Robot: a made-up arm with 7 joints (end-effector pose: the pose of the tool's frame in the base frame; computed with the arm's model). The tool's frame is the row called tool. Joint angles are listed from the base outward.
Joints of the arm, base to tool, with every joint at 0 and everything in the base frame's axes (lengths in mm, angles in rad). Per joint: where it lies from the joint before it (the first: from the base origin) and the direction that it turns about. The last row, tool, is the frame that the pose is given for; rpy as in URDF.
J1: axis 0.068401 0.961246 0.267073 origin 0 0 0
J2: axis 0.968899 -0.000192 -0.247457 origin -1 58.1 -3.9
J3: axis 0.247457 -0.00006 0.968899 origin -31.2 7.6 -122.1
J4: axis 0.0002 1 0.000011 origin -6.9 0 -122.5
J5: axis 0.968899 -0.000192 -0.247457 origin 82.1 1.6 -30
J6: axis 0.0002 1 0.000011 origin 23.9 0 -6.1
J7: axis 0.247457 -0.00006 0.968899 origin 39.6 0 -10.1
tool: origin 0 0 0 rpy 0 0.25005 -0.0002
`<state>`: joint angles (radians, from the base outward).
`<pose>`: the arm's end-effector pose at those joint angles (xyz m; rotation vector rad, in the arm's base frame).
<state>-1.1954 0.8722 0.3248 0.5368 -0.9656 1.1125 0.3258</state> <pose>0.3245 0.2471 -0.0012 -0.4108 0.4169 0.2238</pose>
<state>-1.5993 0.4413 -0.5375 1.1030 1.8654 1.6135 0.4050</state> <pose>0.3749 0.0827 0.0320 1.9122 -0.1390 2.2783</pose>
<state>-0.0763 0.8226 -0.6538 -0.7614 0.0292 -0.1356 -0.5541</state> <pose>0.0820 0.1107 -0.1732 0.5136 -0.3062 -1.4943</pose>
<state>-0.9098 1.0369 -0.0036 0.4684 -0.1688 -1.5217 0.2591</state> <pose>0.2530 0.2460 -0.0090 0.6006 -1.7960 -0.1638</pose>
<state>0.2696 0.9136 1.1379 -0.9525 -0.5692 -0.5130 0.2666</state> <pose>0.0151 0.2208 -0.0047 0.7065 -1.4333 0.0155</pose>
